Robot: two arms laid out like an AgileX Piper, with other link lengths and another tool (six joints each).
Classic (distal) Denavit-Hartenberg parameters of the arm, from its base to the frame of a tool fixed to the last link. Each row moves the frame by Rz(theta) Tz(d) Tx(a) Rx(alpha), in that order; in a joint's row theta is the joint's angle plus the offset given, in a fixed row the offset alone. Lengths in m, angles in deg.
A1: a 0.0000  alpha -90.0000  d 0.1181  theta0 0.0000
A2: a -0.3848  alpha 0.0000  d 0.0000  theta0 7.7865
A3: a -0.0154  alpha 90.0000  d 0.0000  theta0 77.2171
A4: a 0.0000  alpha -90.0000  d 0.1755  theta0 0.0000
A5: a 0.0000  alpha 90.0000  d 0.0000  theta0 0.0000
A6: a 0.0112  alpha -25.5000  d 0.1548  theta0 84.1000
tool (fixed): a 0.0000  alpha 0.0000  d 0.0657  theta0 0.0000
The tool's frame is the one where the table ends.
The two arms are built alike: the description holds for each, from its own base.
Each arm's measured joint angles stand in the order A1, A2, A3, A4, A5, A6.
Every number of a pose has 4 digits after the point. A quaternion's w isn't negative.
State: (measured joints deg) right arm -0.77 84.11 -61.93 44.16 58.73 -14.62; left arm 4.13 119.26 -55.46 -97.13 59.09 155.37
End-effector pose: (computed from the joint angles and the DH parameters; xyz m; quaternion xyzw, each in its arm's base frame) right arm 0.2792 0.1302 0.3232 0.6611 0.5705 0.4850 0.0474; left arm 0.4380 -0.1577 0.2275 0.6761 0.1340 0.1785 0.7022
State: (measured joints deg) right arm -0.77 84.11 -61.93 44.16 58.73 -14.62; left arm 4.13 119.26 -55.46 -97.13 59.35 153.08
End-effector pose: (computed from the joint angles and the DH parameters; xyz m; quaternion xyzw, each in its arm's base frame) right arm 0.2792 0.1302 0.3232 0.6611 0.5705 0.4850 0.0474; left arm 0.4385 -0.1575 0.2279 0.6707 0.1514 0.1707 0.7057
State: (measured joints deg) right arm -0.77 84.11 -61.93 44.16 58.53 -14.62; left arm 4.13 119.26 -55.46 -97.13 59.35 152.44
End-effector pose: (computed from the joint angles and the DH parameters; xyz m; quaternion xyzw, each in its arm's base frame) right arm 0.2799 0.1299 0.3233 0.6612 0.5698 0.4855 0.0490; left arm 0.4388 -0.1573 0.2278 0.6696 0.1565 0.1688 0.7062
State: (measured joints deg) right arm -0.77 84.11 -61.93 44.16 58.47 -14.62; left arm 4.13 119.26 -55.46 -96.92 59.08 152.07
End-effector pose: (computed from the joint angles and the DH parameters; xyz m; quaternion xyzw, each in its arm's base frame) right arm 0.2801 0.1298 0.3234 0.6612 0.5696 0.4857 0.0494; left arm 0.4388 -0.1569 0.2265 0.6711 0.1591 0.1676 0.7045
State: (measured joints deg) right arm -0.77 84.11 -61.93 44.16 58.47 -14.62; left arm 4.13 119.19 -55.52 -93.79 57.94 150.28
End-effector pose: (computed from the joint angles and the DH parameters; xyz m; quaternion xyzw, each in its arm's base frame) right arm 0.2801 0.1298 0.3234 0.6612 0.5696 0.4857 0.0494; left arm 0.4327 -0.1573 0.2183 0.6867 0.1584 0.1522 0.6930
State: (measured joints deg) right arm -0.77 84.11 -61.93 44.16 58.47 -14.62; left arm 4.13 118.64 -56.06 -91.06 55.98 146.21
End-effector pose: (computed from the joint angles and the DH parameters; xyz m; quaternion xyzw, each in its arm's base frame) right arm 0.2801 0.1298 0.3234 0.6612 0.5696 0.4857 0.0494; left arm 0.4310 -0.1545 0.2131 0.6989 0.1746 0.1424 0.6788
